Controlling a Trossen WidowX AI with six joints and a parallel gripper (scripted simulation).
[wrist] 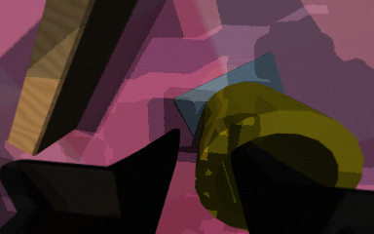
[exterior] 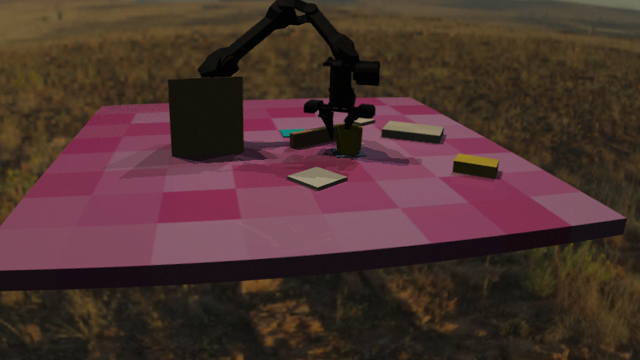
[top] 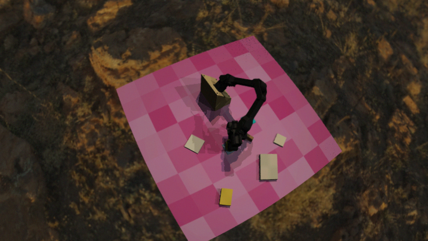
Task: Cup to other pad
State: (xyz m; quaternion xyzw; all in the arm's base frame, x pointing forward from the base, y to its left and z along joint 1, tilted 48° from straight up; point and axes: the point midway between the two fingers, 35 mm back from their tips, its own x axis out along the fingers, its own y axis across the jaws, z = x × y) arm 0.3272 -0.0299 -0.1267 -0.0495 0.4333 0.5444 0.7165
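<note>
Right now the blue pad is 2 cm ahead of my gripper tip, 2 cm to the right of it and 4 cm below it. Round my gripper tip: teal pad: 7 cm behind, 21 cm to the left, 4 cm below; olive-yellow cup: 2 cm ahead, 2 cm to the right; wooden block: 2 cm behind, 10 cm to the left, 2 cm below.
</note>
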